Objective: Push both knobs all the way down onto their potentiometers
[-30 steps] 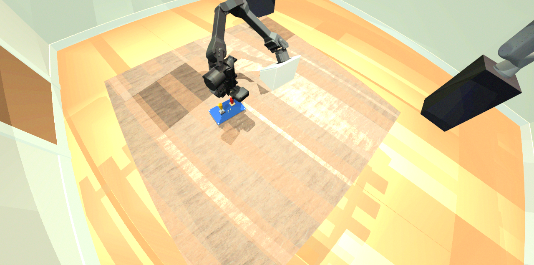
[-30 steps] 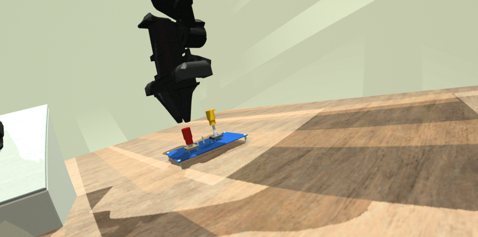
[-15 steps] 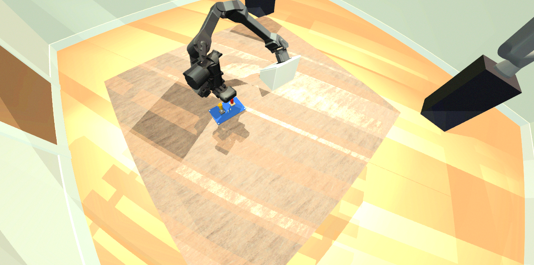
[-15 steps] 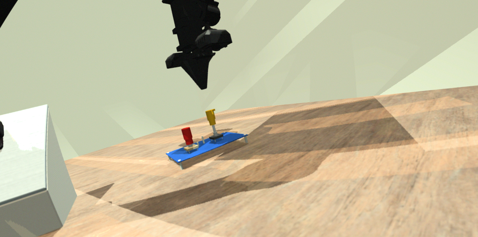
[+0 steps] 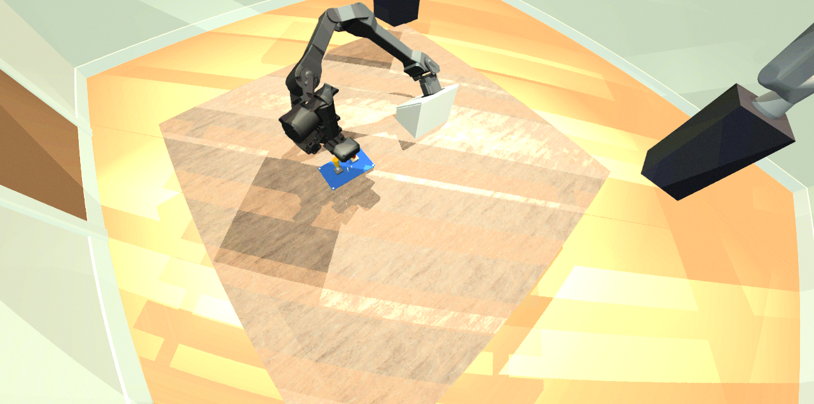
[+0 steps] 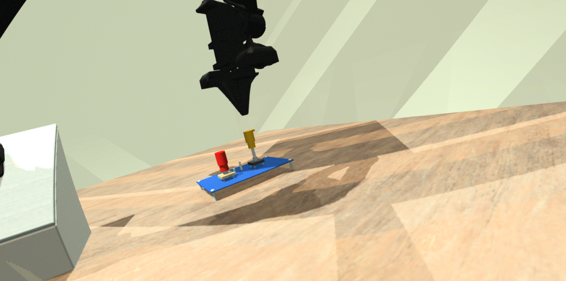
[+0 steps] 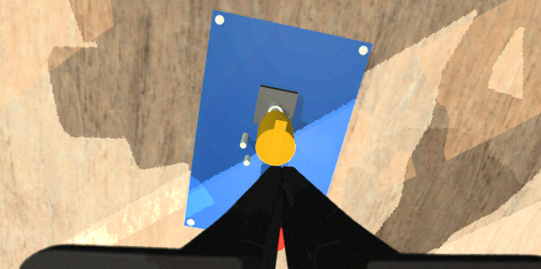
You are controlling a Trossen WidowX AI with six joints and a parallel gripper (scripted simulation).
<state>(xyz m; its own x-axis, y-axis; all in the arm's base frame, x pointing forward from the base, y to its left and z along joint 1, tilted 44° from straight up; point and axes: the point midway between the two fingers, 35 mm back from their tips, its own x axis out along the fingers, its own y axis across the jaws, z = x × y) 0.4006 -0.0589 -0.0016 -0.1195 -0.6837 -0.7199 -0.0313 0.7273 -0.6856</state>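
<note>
Now: gripper tip 4 cm above the yellow knob. Also, from my gripper tip: red knob (7 cm below, 7 cm behind).
</note>
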